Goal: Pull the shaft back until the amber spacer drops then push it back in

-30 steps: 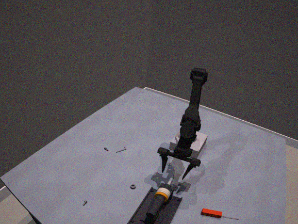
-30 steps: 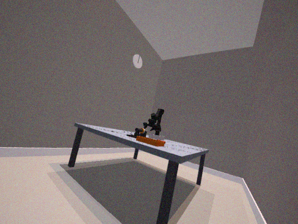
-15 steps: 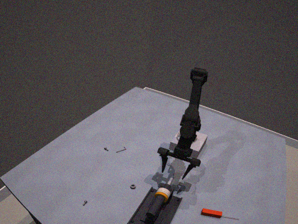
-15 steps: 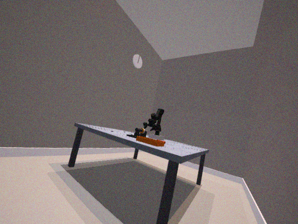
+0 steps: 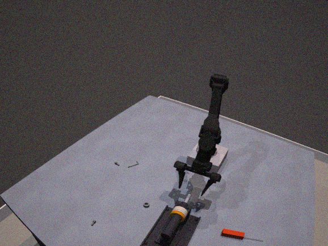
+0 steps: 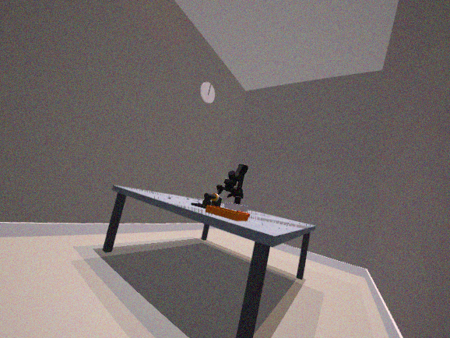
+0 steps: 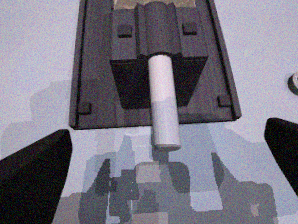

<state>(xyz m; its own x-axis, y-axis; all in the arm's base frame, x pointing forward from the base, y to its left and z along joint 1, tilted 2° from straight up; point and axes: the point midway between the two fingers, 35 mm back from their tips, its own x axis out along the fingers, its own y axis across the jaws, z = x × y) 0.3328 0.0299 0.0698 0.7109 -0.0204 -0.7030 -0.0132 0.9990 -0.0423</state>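
Right now my gripper tip is 8 cm short of the pale grey shaft and 2 cm above it. From my gripper tip the other things lie so: thin hex key (32 cm to the right, 13 cm behind, 10 cm below); then red-handled screwdriver (27 cm to the left, 9 cm below, 6 cm ahead).
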